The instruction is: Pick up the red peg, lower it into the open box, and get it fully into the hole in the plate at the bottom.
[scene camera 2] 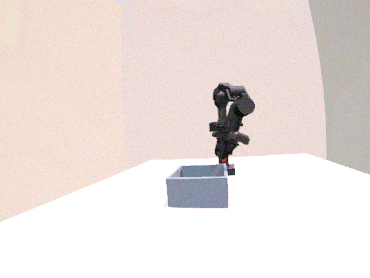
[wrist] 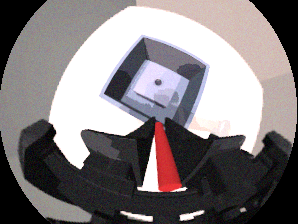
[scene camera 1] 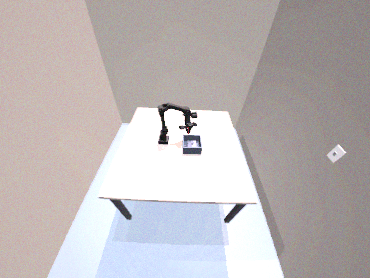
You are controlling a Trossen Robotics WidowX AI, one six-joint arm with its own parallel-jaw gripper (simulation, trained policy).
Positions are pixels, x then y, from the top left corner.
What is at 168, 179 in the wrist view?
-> A red peg.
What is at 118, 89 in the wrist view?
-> A grey-blue box.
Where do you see a plate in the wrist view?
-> At 157, 85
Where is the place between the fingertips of the gripper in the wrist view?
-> At 160, 120
